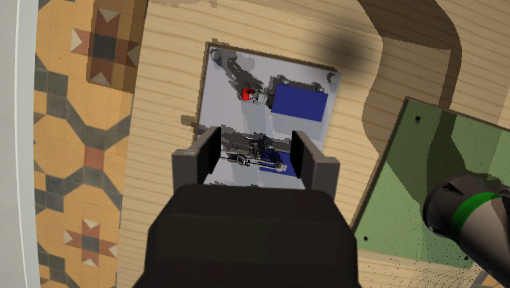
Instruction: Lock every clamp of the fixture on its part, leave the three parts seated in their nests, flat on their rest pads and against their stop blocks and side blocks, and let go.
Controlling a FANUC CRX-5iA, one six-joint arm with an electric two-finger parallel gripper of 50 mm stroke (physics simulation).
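Pixels of known places: gripper, fingertip midpoint: (256, 143); arm's base at its link origin: (454, 205).
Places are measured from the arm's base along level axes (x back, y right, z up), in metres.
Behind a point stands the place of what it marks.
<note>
The light grey fixture plate (217, 107) {x -0.514, y 0.170, z 0.001 m} lies on the wooden table. A large blue part (300, 102) {x -0.370, y 0.191, z 0.017 m} sits at its upper right. The upper clamp (261, 98) {x -0.440, y 0.198, z 0.104 m} stands left of that part, its red handle (247, 93) {x -0.460, y 0.202, z 0.084 m} seen nearly end-on as a small patch; its dark tip shows at the part's left edge, not over its middle. A smaller blue part (292, 164) shows lower down, with the middle clamp's arm (257, 162) reaching over it. My gripper (256, 143) {x -0.446, y 0.176, z 0.258 m} is open and empty, above the middle clamp. The middle handle, third part and third clamp are hidden by the gripper.
Bolts (215, 55) {x -0.520, y 0.258, z 0.008 m} (332, 78) {x -0.317, y 0.236, z 0.008 m} stand at the plate's upper corners. A green board (387, 205) {x -0.157, y -0.006, z -0.001 m} lies to the right, with a dark cylindrical robot section with a green ring (472, 212) over it. The wooden table (167, 100) {x -0.611, y 0.175, z -0.014 m} ends at the left, above patterned floor tiles.
</note>
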